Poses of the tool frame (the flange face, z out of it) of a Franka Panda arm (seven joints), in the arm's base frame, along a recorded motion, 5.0 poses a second.
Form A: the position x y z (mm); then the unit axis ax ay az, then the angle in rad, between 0 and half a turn.
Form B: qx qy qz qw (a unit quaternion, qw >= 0); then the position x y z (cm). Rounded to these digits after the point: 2 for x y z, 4 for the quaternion.
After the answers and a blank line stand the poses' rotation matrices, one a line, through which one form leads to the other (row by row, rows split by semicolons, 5 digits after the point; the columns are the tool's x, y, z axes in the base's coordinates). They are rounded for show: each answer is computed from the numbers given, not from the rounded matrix.
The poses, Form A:
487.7 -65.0 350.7 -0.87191 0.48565 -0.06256 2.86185
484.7 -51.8 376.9 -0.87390 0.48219 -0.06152 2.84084
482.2 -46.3 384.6 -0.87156 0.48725 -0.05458 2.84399
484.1 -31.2 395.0 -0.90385 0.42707 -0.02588 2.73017
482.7 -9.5 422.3 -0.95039 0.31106 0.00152 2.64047
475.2 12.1 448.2 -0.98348 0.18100 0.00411 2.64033
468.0 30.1 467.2 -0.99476 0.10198 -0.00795 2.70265
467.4 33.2 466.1 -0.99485 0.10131 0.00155 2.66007
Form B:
-0.8634 0.4809 -0.0619 0.1394 48.77 -6.50 35.07
-0.8640 0.4768 -0.0608 0.1498 48.47 -5.18 37.69
-0.8619 0.4819 -0.0540 0.1483 48.22 -4.63 38.46
-0.8848 0.4181 -0.0253 0.2043 48.41 -3.12 39.50
-0.9207 0.3013 0.0015 0.2479 48.27 -0.95 42.23
-0.9527 0.1753 0.0040 0.2480 47.52 1.21 44.82
-0.9709 0.0995 -0.0078 0.2177 46.80 3.01 46.72
-0.9662 0.0984 0.0015 0.2384 46.74 3.32 46.61

0.52978 -0.81315 0.24107; -0.84770 -0.49858 0.18116; -0.02712 -0.30033 -0.95345
0.53802 -0.80564 0.24796; -0.84209 -0.50053 0.20089; -0.03773 -0.31688 -0.94771
0.52979 -0.81466 0.23592; -0.84667 -0.49166 0.20355; -0.04983 -0.30758 -0.95022
0.64916 -0.72945 0.21562; -0.75015 -0.56700 0.34028; -0.12596 -0.38264 -0.91527
0.81838 -0.55564 0.14672; -0.55418 -0.69542 0.45746; -0.15215 -0.45569 -0.87704
0.93848 -0.33609 0.07939; -0.33214 -0.81549 0.47399; -0.09456 -0.47120 -0.87694
0.98007 -0.18989 0.05841; -0.19665 -0.88539 0.42121; -0.02827 -0.42430 -0.90508
0.98063 -0.19084 0.04401; -0.18940 -0.86693 0.46104; -0.04983 -0.46045 -0.88629

